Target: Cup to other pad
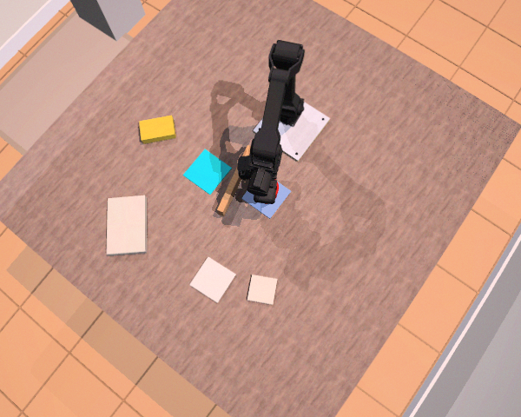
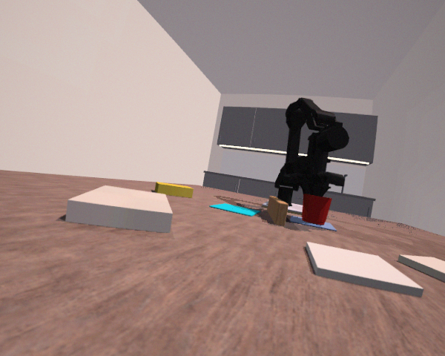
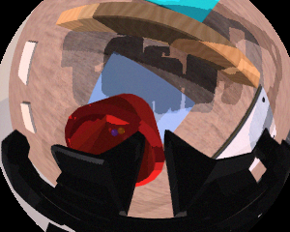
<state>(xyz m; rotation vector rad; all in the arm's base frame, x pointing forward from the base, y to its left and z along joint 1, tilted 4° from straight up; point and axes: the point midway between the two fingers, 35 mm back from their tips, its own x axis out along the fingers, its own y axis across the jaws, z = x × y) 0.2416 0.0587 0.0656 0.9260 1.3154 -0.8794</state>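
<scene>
The blue pad lies 4 cm below my gripper tip, 3 cm ahead of it and 1 cm to the left of it. Round my gripper tip: teal pad (20 cm to the right, 5 cm ahead, 4 cm below); then wooden bar (9 cm to the right, 4 cm ahead, 2 cm below); then red cup (3 cm ahead, 1 cm to the left).
</scene>
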